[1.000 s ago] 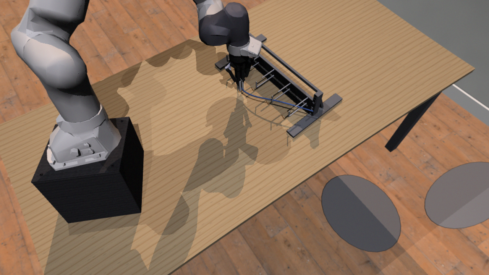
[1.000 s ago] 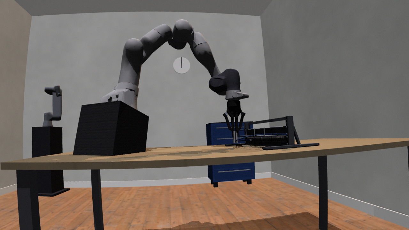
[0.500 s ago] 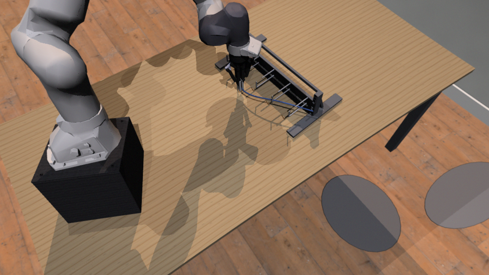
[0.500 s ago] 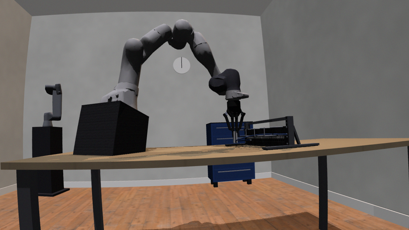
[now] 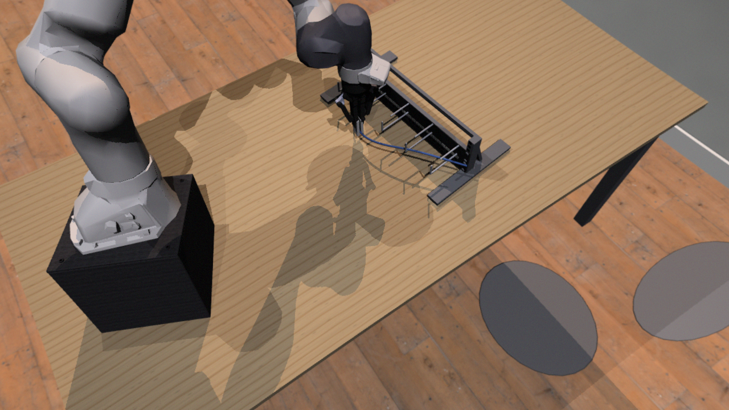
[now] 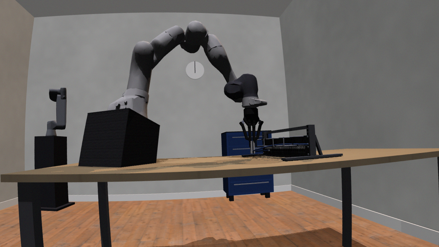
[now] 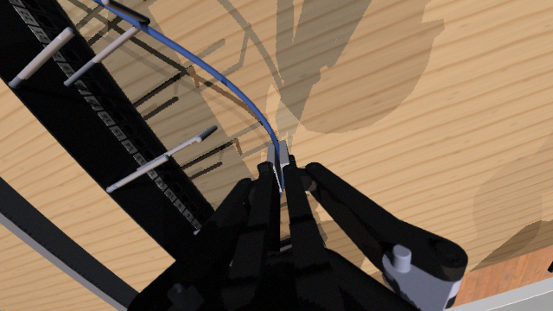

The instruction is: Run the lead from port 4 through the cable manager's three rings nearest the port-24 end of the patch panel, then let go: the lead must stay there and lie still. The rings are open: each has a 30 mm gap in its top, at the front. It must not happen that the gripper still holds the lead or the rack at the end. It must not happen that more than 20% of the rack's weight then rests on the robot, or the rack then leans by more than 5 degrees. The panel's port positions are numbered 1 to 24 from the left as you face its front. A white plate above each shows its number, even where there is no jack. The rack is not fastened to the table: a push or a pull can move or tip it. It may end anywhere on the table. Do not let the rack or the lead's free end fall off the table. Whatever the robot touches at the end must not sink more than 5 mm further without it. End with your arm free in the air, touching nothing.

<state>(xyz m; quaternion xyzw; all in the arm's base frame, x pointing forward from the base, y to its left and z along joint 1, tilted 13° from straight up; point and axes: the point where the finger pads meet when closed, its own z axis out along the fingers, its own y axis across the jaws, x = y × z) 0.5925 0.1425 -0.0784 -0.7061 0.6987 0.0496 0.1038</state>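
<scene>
My gripper is now 17 cm short of the rack, 2 cm to the left of it and 1 cm below it.
</scene>
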